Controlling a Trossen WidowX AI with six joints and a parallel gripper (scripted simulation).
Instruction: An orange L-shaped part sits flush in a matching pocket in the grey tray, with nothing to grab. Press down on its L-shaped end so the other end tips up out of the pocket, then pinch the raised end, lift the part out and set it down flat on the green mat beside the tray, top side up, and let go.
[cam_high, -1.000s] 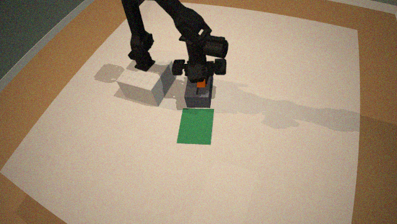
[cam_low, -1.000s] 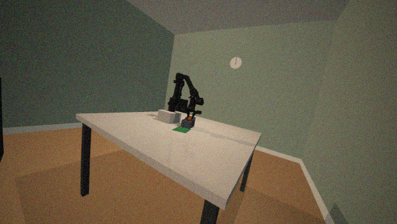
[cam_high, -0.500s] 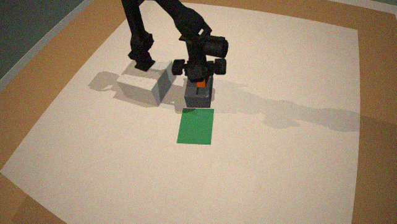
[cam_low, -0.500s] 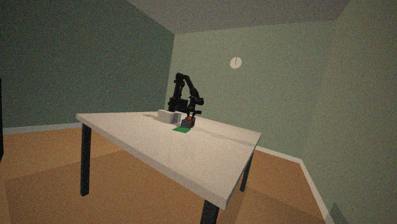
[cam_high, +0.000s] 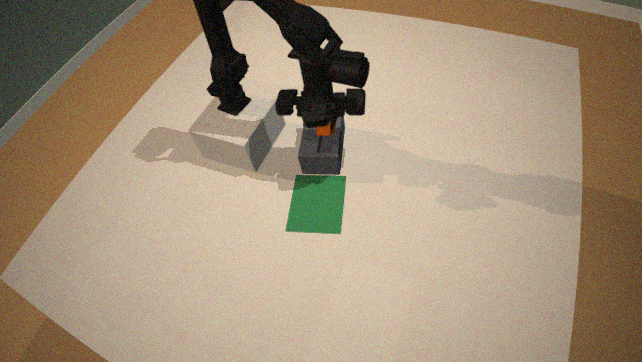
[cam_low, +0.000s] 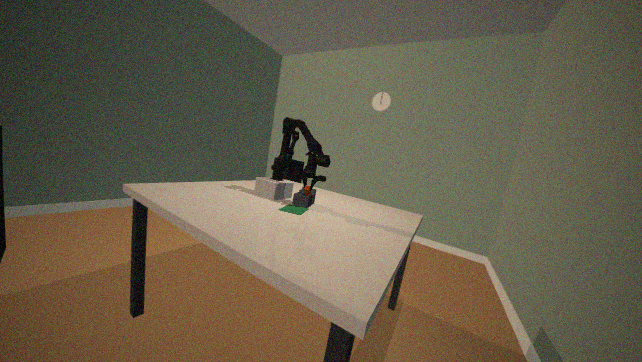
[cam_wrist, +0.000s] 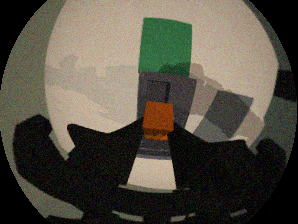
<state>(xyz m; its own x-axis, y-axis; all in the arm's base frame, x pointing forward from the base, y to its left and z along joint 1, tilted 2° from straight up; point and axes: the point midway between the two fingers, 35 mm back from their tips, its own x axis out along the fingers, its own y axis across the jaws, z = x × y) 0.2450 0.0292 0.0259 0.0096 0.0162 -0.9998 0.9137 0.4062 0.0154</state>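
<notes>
My gripper tip is 14 cm to the left of the green mat, 10 cm above it and 5 cm short of it. Also, from my gripper tip: orange L-shaped part: 3 cm below, 3 cm behind, 2 cm to the left.
</notes>
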